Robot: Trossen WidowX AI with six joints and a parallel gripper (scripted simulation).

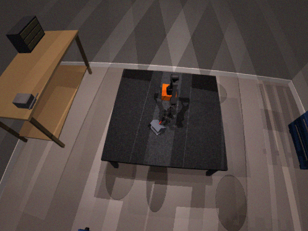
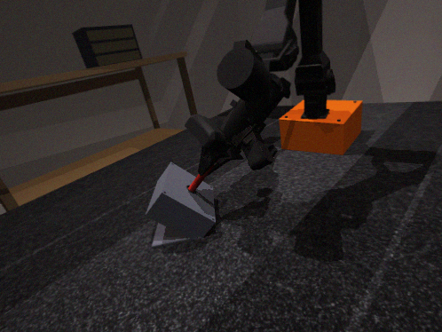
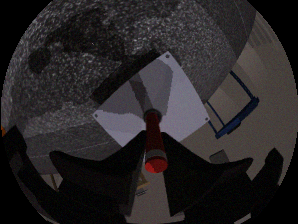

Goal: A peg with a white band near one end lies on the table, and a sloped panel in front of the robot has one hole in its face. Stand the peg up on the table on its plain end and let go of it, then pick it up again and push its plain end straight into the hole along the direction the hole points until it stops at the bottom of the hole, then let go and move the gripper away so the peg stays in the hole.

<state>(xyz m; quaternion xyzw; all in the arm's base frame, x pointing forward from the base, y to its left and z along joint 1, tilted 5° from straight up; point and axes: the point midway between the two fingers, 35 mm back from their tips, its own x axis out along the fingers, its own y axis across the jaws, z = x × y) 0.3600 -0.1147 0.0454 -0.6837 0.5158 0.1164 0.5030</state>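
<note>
My gripper tip is 30 mm short of the grey sloped panel, 40 mm to the left of it and 50 mm above it. Round my gripper tip: peg 10 mm behind, 10 mm to the left, 10 mm above.
</note>
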